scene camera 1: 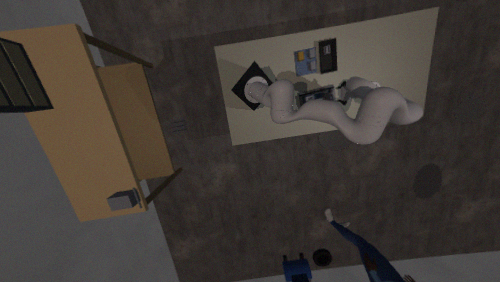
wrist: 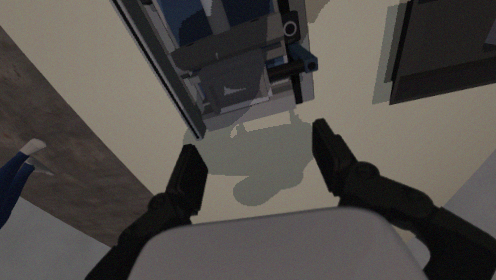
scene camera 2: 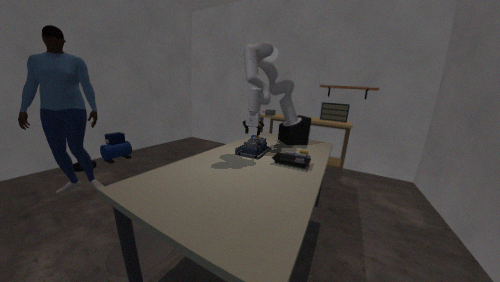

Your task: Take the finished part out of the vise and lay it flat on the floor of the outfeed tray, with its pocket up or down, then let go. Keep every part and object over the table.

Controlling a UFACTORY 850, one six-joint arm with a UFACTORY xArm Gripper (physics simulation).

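Note:
The finished part [wrist: 234, 79], a grey block, sits between the vise jaws in the wrist view, partly shaded; its pocket is hard to make out. The vise [scene camera 1: 316, 95] [scene camera 2: 253, 146] [wrist: 225, 41] stands on the table, with its upper end cut off in the wrist view. My gripper [scene camera 1: 342, 93] [scene camera 2: 253, 128] [wrist: 254, 146] is open and empty. It is above the table by the vise's near end, and the part lies beyond the fingertips in the wrist view. The dark outfeed tray [scene camera 1: 335, 56] [scene camera 2: 292, 163] [wrist: 440, 82] is to the right in the wrist view and holds a small grey part [scene camera 1: 327, 50].
A blue plate [scene camera 1: 299, 69] with an orange block [scene camera 1: 300, 56] and grey blocks stands beside the tray. A black handle [wrist: 287, 70] juts from the vise's right side. The table edge and a person's feet [wrist: 34, 146] show at left in the wrist view.

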